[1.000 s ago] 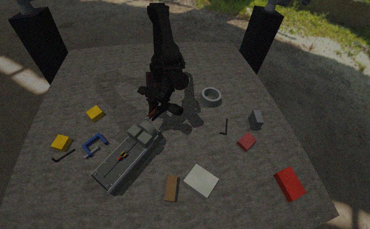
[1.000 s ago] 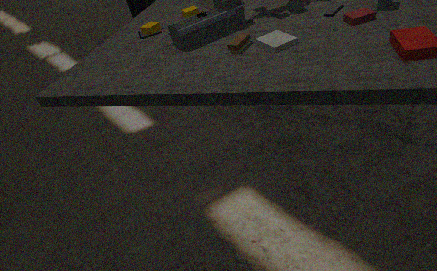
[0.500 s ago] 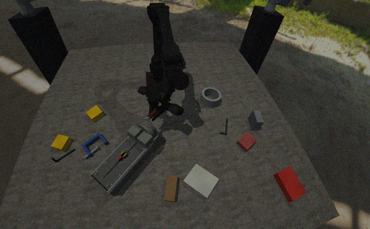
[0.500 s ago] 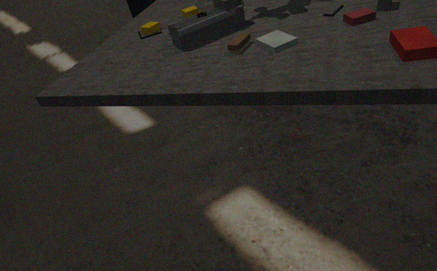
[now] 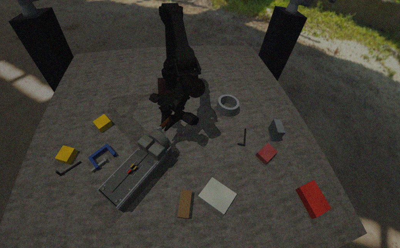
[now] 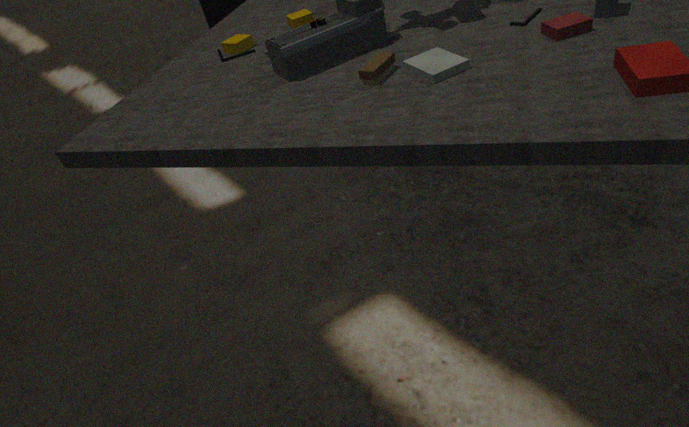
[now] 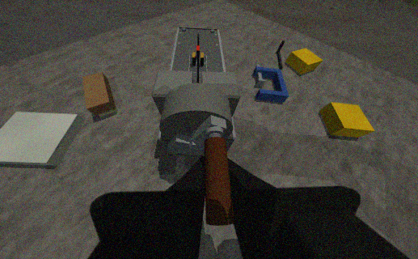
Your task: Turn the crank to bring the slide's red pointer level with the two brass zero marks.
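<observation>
Now: gripper tip 3 cm below the brown crank handle, 1 cm to the right of it and 1 cm past it. The rest, counted from my gripper tip: white plate: 23 cm ahead, 17 cm to the left, 8 cm below; then red pointer: 15 cm ahead, 11 cm to the right, 1 cm below; then brown block: 25 cm ahead, 8 cm below, 6 cm to the left.
</observation>
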